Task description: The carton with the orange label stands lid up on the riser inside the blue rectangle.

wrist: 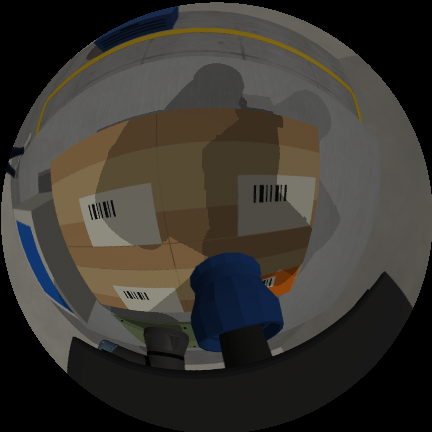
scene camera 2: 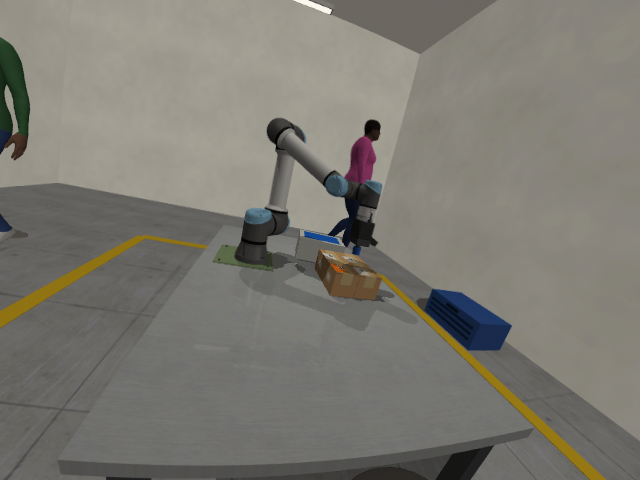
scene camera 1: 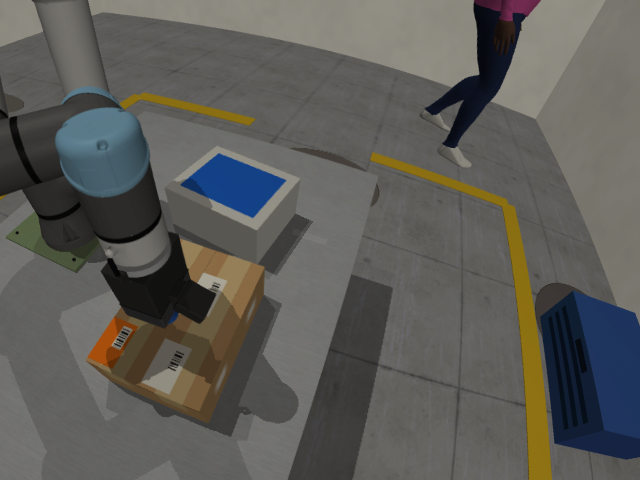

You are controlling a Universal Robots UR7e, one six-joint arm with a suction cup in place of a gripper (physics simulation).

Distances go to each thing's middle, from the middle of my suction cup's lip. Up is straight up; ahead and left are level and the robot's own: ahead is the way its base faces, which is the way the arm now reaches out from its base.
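Scene:
I see that the grey riser [scene camera 2: 308, 244] is 37 cm to the left of my suction cup, 11 cm below it and 3 cm behind it.

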